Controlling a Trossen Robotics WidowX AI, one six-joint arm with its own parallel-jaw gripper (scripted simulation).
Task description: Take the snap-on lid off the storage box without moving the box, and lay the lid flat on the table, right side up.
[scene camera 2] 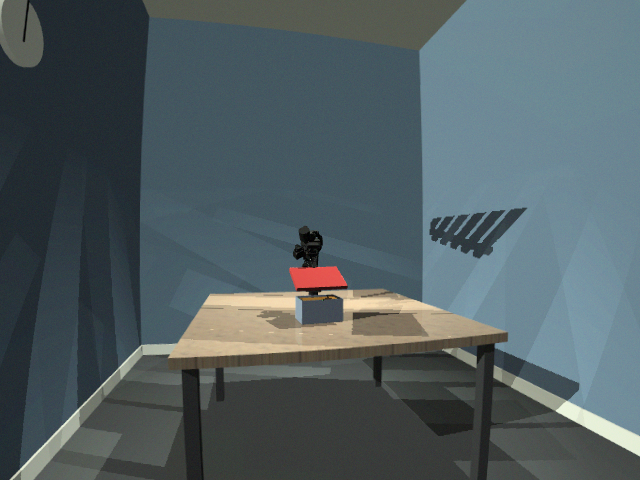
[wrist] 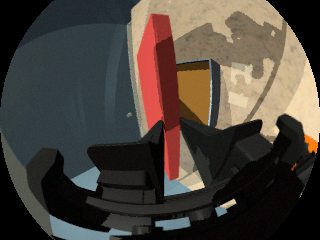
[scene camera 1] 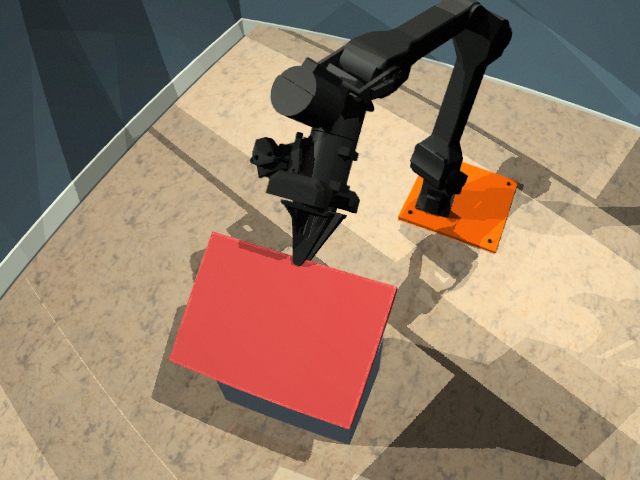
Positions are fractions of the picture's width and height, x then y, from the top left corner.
Labels:
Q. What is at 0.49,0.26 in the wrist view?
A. A red lid.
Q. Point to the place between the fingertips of the gripper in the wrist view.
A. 0.53,0.51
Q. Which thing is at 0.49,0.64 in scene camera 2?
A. A storage box.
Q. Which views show the red lid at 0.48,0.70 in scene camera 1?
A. Scene camera 2, the wrist view and scene camera 1: all of them.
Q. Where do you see a red lid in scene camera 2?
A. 0.48,0.58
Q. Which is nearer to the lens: the storage box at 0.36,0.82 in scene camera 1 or the red lid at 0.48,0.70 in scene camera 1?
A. The red lid.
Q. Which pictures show the storage box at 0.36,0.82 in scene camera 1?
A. Scene camera 2, the wrist view and scene camera 1: all of them.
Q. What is the gripper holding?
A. A red lid.

